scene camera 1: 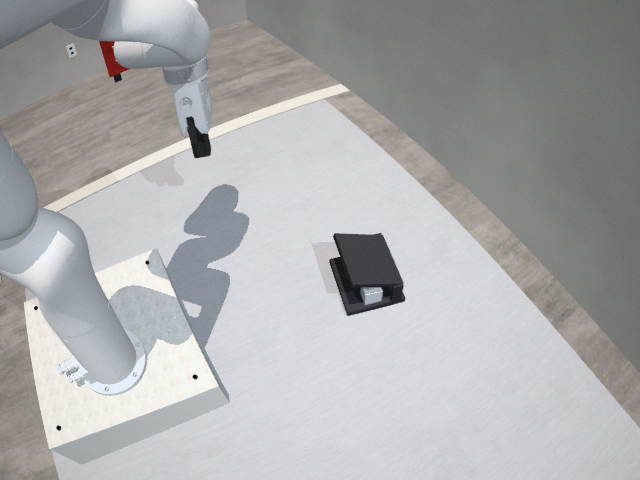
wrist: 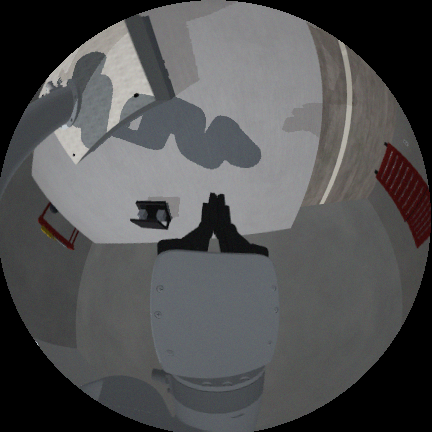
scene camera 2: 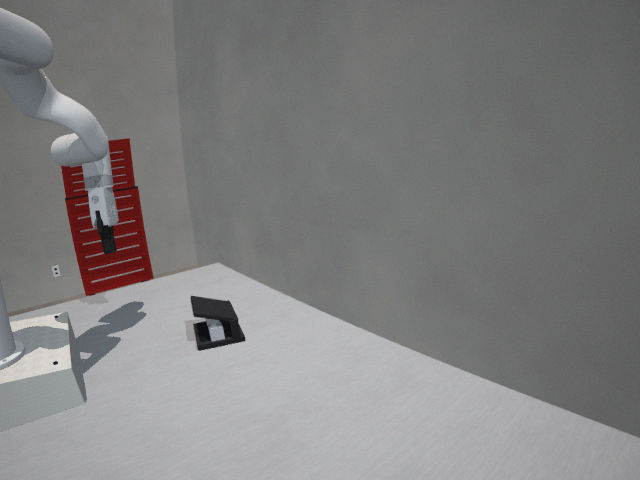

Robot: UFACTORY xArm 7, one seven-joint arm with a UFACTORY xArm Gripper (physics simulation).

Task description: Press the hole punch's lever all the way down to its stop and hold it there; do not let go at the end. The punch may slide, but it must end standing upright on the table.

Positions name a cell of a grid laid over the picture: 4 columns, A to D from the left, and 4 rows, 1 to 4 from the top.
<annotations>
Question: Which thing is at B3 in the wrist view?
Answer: My gripper.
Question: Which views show my gripper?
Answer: Scene camera 1, the wrist view and scene camera 2: all of them.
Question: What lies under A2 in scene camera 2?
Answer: My gripper.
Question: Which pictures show the black hole punch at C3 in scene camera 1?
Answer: Scene camera 1, the wrist view and scene camera 2: all of them.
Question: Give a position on a black hole punch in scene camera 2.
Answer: B3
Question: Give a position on a black hole punch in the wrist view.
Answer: B2
</annotations>
